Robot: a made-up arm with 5 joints.
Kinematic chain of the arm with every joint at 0, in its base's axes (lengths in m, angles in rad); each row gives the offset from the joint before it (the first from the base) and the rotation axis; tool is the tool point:
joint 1: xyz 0 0 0.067 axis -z
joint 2: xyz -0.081 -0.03 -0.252 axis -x
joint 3: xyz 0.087 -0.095 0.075 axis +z
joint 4: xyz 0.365 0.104 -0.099 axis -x
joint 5: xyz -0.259 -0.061 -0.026 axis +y
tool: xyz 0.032 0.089 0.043
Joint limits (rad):
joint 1: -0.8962..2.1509
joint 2: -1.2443..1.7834
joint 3: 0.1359..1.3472
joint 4: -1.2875..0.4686
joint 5: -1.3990..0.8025
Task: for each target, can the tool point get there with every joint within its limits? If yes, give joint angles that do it. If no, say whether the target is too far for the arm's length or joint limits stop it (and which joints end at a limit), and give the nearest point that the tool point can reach.
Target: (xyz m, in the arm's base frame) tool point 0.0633 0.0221 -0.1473
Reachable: yes | joints -0.6498 -0.9883 0.2679 -0.6339 -0.9329
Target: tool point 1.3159 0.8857 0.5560
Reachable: no: too far | nearest point 0.1210 0.0814 -0.1320 | short by 1.596 m
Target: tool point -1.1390 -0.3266 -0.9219
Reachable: no: too far | nearest point -0.1480 -0.0782 -0.2354 | short by 1.231 m
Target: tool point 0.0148 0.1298 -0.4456
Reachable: no: joint limits stop it (at a limit: joint 1, joint 5) | nearest point 0.0006 0.0773 -0.2926 | short by 0.162 m
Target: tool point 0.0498 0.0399 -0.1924
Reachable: yes | joints -0.0628 0.2908 0.5862 -0.7546 -0.2262
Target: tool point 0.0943 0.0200 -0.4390
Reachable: no: joint limits stop it (at a limit: joint 1, joint 5) | nearest point 0.0642 0.0097 -0.3000 | short by 0.143 m
